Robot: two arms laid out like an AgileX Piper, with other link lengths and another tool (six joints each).
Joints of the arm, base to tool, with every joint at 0 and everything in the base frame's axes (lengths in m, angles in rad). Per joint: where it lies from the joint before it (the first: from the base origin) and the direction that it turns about. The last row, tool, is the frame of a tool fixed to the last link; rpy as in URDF.
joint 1: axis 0 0 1 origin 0 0 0.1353
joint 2: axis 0 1 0 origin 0 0 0
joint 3: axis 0 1 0 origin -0.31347 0 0.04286
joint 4: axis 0.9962 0 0.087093 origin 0.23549 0 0.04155
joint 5: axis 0 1 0 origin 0 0 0
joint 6: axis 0.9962 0 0.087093 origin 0.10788 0 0.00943
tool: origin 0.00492 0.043 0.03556 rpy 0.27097 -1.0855 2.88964
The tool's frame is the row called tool.
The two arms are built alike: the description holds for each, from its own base.
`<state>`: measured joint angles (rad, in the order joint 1, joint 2, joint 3, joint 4, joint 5, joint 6); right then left.
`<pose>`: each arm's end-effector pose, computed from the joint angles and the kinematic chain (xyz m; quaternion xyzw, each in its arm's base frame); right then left.
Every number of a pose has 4 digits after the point. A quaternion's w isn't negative.
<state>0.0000 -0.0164 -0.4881 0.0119 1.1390 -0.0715 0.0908 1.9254 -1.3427 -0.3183 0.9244 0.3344</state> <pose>-0.0125 0.0465 0.2903 0.7591 0.0927 0.6438 0.0251 0.4274 0.0465 0.2064 0.9521 0.0499 0.2794 0.1133</pose>
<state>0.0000 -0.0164 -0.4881 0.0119 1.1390 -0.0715 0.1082 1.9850 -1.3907 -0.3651 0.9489 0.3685</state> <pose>-0.0125 0.0465 0.2903 0.7591 0.0927 0.6438 0.0251 0.4395 0.0497 0.1928 0.9525 0.0571 0.2681 0.1327</pose>
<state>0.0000 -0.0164 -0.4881 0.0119 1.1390 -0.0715 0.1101 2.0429 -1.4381 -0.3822 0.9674 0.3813</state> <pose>-0.0125 0.0465 0.2903 0.7591 0.0927 0.6438 0.0251 0.4511 0.0494 0.1791 0.9543 0.0575 0.2566 0.1422</pose>
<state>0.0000 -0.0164 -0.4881 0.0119 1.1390 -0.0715 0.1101 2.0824 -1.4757 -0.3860 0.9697 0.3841</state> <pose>-0.0125 0.0465 0.2903 0.7591 0.0927 0.6438 0.0251 0.4607 0.0499 0.1712 0.9544 0.0574 0.2551 0.1441</pose>
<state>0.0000 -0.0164 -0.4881 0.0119 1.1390 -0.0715 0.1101 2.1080 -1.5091 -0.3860 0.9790 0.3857</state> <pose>-0.0125 0.0465 0.2903 0.7591 0.0927 0.6438 0.0251 0.4678 0.0503 0.1679 0.9544 0.0554 0.2546 0.1454</pose>
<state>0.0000 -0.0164 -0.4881 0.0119 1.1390 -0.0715 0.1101 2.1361 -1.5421 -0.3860 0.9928 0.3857</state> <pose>-0.0125 0.0465 0.2903 0.7591 0.0927 0.6438 0.0251 0.4743 0.0505 0.1629 0.9553 0.0543 0.2506 0.1474</pose>
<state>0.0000 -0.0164 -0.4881 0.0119 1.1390 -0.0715 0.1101 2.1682 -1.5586 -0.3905 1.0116 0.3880</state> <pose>-0.0125 0.0465 0.2903 0.7591 0.0927 0.6438 0.0251 0.4767 0.0495 0.1512 0.9584 0.0550 0.2349 0.1524</pose>
